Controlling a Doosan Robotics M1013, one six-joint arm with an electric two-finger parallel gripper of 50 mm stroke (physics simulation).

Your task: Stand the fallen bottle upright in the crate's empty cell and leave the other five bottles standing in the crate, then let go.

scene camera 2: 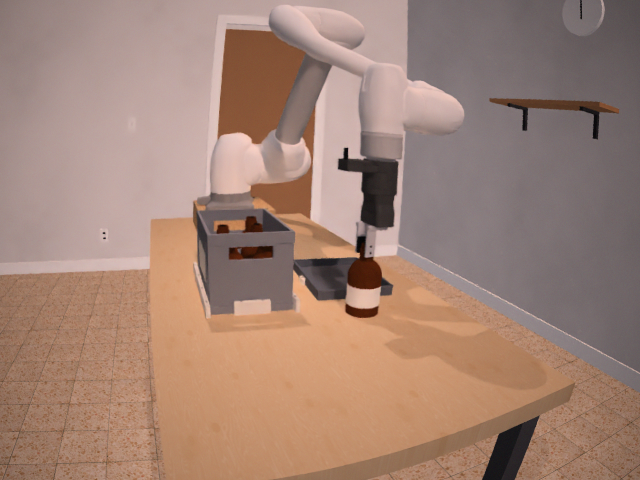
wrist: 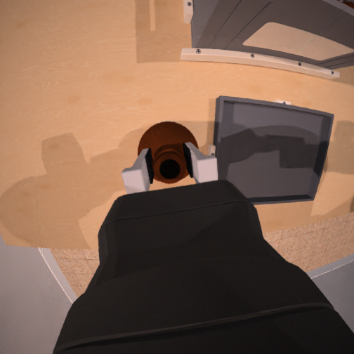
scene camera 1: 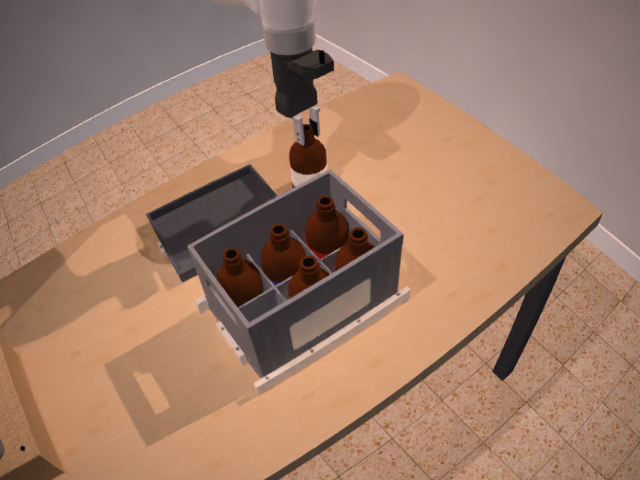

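Where they show: gripper, fingertip midpoint: (scene camera 2: 364,254) (scene camera 1: 308,138); arm's base, link origin: (scene camera 2: 230,205).
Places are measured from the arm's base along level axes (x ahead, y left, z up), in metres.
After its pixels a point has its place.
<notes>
The loose brown bottle (scene camera 1: 308,156) @[x 0.791, y 0.282, z 0.014 m] (scene camera 2: 363,273) @[x 0.832, y 0.298, z 0.007 m] (wrist: 167,131), with a white label, stands upright on the table outside the crate. My gripper (scene camera 1: 307,135) @[x 0.802, y 0.306, z 0.039 m] (scene camera 2: 364,251) @[x 0.802, y 0.306, z 0.039 m] (wrist: 167,156) points straight down and is shut on its neck, one finger on each side. The grey crate (scene camera 1: 382,268) @[x 0.778, y -0.029, z 0.029 m] (scene camera 2: 248,284) @[x 0.799, y 0.063, z -0.028 m] (wrist: 220,25) stands beside it. Five brown bottles stand upright in its cells, seen in scene camera 1; their lower parts are hidden. The empty cell (scene camera 1: 260,305) @[x 0.590, y 0.027, z -0.021 m] is at the crate's near left corner in that view.
A shallow dark tray (scene camera 1: 217,209) @[x 0.603, y 0.335, z -0.088 m] (scene camera 2: 336,295) @[x 0.724, y 0.268, z -0.083 m] (wrist: 267,187) lies on the table (scene camera 1: 491,175) @[x 1.171, y 0.164, z -0.093 m] (scene camera 2: 289,392) @[x 1.122, y 0.117, z -0.093 m] (wrist: 75,75) close to the held bottle and the crate. White strips (scene camera 1: 336,338) @[x 0.682, y -0.059, z -0.064 m] (wrist: 252,56) border the crate's base. The crate walls rise around the standing bottles.
</notes>
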